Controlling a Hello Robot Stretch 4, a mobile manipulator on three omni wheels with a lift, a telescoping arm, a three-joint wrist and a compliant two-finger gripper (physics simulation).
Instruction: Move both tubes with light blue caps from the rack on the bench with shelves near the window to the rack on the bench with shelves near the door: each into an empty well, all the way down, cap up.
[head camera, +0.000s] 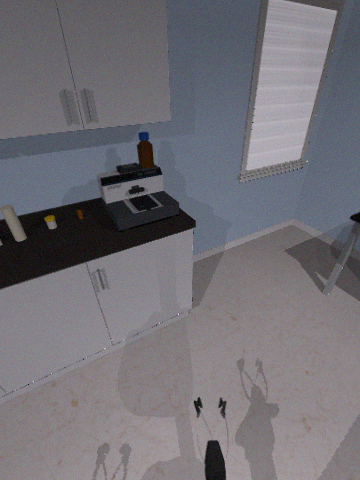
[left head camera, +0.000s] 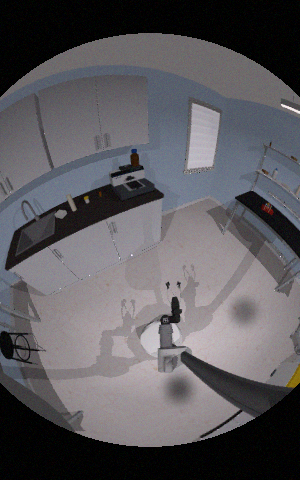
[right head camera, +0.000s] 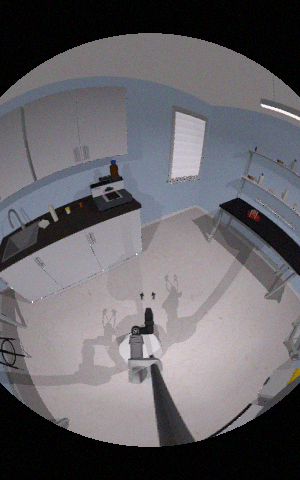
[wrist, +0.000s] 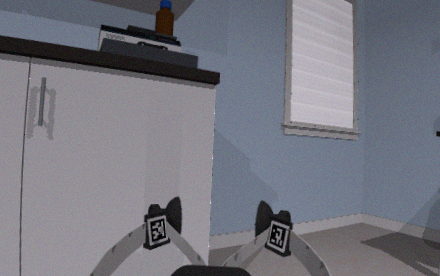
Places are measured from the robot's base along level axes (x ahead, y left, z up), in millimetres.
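Pixels of known places: hand, its tool point: (head camera: 210, 402) (left head camera: 172, 283) (right head camera: 147, 293) (wrist: 218, 220).
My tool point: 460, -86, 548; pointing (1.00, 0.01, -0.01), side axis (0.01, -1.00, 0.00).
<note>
Behind a point stands the place of what it marks, as x, y, z.
My gripper (head camera: 210, 406) @(460, -86, 548) (left head camera: 173, 284) @(460, -86, 548) (right head camera: 147, 295) @(460, -86, 548) (wrist: 218, 222) @(460, -86, 548) is open, with its fingers wide apart and no object between them. It is over the floor, well away from the benches. A small red rack (left head camera: 268, 208) @(1257, -1654, 789) (right head camera: 254, 215) @(1235, -1628, 792) stands on the black-topped bench with shelves (left head camera: 285, 220) @(1092, -2065, 735) (right head camera: 280, 237) @(842, -1997, 735), at the right and near the window (left head camera: 202, 137) @(2391, -820, 1406) (right head camera: 188, 145) @(2410, -853, 1421). Light shapes show in the rack, too small to tell tubes or cap colours. The rack on the bench near the door does not show in these views.
A white counter cabinet (head camera: 145, 290) @(1070, 247, 491) (wrist: 100, 150) @(1040, 297, 583) with a dark top stands ahead to the left. On it are a grey-and-white instrument (head camera: 142, 212) @(1173, 228, 962) and a brown bottle with a blue cap (head camera: 145, 152) @(1431, 226, 1200). A black stool (left head camera: 7, 345) @(-520, 1637, 532) is at the far left. Bottles stand on the bench shelves.
</note>
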